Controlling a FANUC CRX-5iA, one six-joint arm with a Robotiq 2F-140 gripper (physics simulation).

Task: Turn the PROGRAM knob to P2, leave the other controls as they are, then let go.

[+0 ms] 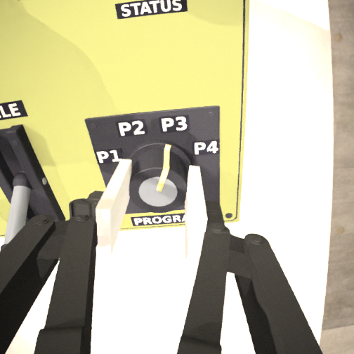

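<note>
The PROGRAM knob (158, 192) is a round dark knob with a light grey cap and a yellow pointer line. It sits on a dark square plate (108, 131) marked P1, P2, P3 and P4. The yellow line points up towards P3 (174, 124), to the right of the P2 label (131, 128). My gripper (158, 180) is shut on the knob, with one pale fingertip pad at its left side and one at its right. The left pad partly covers the plate near P1, and the right pad hides the end of the PROGRAM label.
The yellow panel (165, 65) carries a STATUS label (152, 7) at the top. To the left, a lever with a grey handle (18, 205) stands in a dark slotted housing, close to the left finger linkage. The panel's right edge shows beside a white surface (287, 125).
</note>
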